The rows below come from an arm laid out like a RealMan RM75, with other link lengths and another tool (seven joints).
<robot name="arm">
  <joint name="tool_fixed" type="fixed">
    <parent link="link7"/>
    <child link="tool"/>
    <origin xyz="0.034 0.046 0.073" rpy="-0.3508 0 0.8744"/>
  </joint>
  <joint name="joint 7" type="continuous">
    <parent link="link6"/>
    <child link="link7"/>
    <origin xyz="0 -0.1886 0" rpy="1.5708 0 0"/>
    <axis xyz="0 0 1"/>
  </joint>
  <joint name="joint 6" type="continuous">
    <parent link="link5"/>
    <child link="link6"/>
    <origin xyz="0 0 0" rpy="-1.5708 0 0"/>
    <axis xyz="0 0 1"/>
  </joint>
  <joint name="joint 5" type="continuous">
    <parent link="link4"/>
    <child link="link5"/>
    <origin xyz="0 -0.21 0" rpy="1.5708 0 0"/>
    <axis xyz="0 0 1"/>
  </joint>
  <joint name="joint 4" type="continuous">
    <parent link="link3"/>
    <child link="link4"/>
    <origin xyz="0 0 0" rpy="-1.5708 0 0"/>
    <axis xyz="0 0 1"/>
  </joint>
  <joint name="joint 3" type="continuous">
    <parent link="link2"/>
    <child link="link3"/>
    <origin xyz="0 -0.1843 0" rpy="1.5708 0 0"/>
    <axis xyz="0 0 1"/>
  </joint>
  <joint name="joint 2" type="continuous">
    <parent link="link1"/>
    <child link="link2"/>
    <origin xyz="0 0 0" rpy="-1.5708 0 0"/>
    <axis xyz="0 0 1"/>
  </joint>
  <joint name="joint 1" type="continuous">
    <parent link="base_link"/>
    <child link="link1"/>
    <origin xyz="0 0 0.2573"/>
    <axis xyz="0 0 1"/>
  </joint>
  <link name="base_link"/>
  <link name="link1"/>
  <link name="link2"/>
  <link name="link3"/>
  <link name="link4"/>
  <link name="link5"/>
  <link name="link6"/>
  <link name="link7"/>
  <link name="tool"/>
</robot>
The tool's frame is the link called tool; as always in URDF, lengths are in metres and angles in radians. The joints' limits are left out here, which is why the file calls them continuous.
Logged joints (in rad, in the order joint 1, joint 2, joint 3, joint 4, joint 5, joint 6, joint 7), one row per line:
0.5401 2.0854 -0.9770 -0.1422 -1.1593 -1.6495 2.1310
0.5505 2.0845 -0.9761 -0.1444 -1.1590 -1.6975 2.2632
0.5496 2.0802 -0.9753 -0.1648 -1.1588 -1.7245 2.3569
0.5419 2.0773 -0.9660 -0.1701 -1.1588 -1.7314 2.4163
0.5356 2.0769 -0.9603 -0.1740 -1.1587 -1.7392 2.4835
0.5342 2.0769 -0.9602 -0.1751 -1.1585 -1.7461 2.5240
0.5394 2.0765 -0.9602 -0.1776 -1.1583 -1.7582 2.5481
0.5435 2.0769 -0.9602 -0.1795 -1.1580 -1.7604 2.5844
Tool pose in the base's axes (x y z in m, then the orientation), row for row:
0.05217 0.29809 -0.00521 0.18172 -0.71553 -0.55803 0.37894
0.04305 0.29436 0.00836 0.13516 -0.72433 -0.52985 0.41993
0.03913 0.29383 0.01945 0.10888 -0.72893 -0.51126 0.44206
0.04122 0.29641 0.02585 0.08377 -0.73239 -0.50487 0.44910
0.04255 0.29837 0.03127 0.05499 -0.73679 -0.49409 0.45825
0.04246 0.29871 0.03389 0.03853 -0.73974 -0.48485 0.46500
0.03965 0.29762 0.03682 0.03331 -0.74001 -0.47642 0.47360
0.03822 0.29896 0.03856 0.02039 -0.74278 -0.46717 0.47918
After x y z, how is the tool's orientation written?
As a quaternion, x y z w.
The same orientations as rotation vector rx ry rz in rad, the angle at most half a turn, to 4 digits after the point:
0.4643 -1.8281 -1.4257
0.3388 -1.8156 -1.3281
0.2702 -1.8088 -1.2687
0.2072 -1.8116 -1.2488
0.1355 -1.8150 -1.2171
0.0946 -1.8168 -1.1908
0.0815 -1.8105 -1.1656
0.0498 -1.8128 -1.1402

